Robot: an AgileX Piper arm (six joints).
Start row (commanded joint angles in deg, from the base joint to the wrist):
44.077 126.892 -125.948 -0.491 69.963 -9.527
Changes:
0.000 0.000 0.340 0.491 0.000 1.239
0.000 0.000 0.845 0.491 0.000 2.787
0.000 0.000 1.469 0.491 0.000 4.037
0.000 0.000 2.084 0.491 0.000 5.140
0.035 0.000 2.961 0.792 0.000 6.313
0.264 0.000 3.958 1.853 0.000 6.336
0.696 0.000 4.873 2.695 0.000 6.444
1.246 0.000 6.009 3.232 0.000 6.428
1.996 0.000 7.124 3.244 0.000 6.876
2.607 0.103 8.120 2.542 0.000 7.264
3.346 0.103 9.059 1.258 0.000 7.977
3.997 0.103 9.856 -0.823 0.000 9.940
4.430 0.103 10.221 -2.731 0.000 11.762
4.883 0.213 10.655 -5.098 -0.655 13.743
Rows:
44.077 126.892 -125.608 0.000 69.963 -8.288
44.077 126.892 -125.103 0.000 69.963 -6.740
44.077 126.892 -124.479 0.000 69.963 -5.490
44.077 126.892 -123.864 0.000 69.963 -4.387
44.112 126.892 -122.987 0.301 69.963 -3.214
44.341 126.892 -121.990 1.362 69.963 -3.191
44.773 126.892 -121.075 2.204 69.963 -3.083
45.323 126.892 -119.939 2.741 69.963 -3.099
46.073 126.892 -118.824 2.753 69.963 -2.651
46.684 126.995 -117.828 2.051 69.963 -2.263
47.423 126.995 -116.889 0.767 69.963 -1.550
48.074 126.995 -116.092 -1.314 69.963 0.413
48.507 126.995 -115.727 -3.222 69.963 2.235
48.960 127.105 -115.293 -5.589 69.308 4.216

